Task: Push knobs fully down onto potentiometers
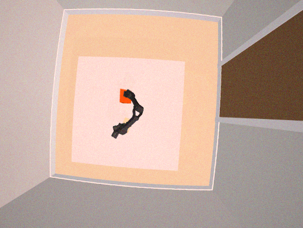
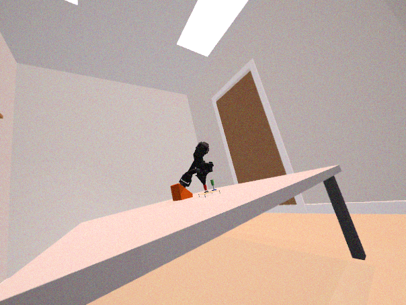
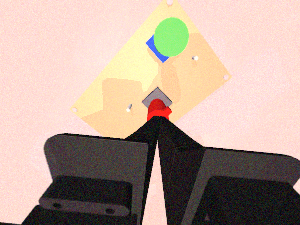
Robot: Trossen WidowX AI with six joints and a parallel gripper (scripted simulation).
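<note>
Right now my gripper tip is 10 mm above the red knob. From my gripper tip the other things lie so: green knob: 50 mm ahead, 20 mm to the left.
</note>
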